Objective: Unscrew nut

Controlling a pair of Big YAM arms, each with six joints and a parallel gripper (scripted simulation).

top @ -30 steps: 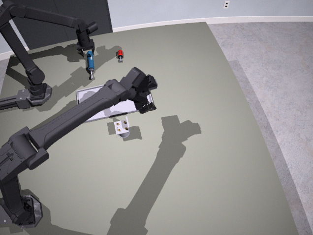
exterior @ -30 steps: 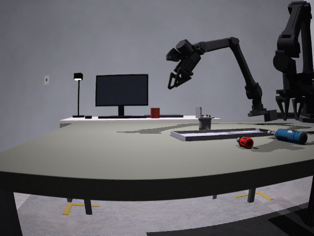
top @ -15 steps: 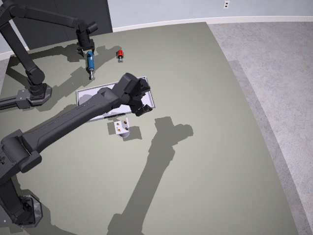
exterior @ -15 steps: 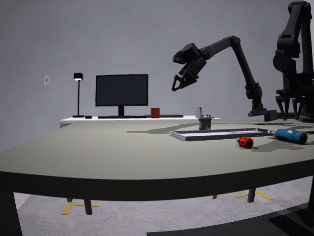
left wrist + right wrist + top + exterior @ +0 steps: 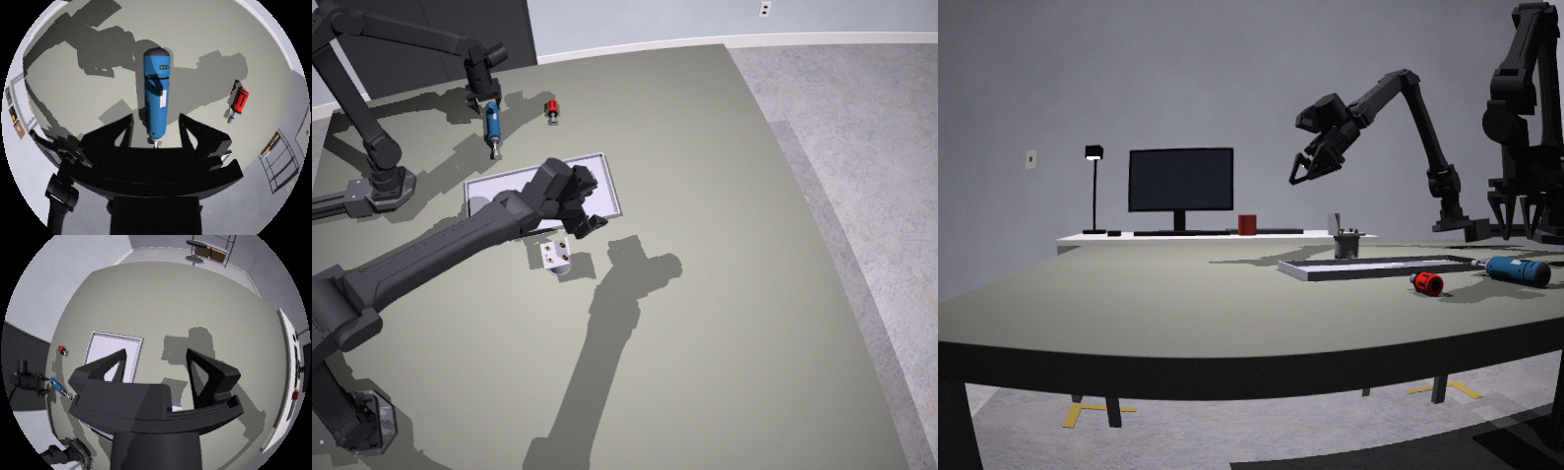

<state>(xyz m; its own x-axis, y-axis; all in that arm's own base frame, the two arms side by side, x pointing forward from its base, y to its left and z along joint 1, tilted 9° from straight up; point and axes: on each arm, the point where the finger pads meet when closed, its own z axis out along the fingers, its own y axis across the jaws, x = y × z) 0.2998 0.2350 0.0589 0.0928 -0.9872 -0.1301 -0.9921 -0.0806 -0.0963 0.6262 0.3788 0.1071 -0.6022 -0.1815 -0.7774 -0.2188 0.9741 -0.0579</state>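
Right now my right hand is 110 mm past the bracket, 110 mm above it and 40 mm to the left of it. The rest, counted from my right hand: socket tip (350 mm to the left, 280 mm behind, 170 mm below); short red-handled tool (500 mm to the left, 170 mm below, 100 mm behind); shallow white tray (180 mm below, 170 mm to the left, 160 mm behind).
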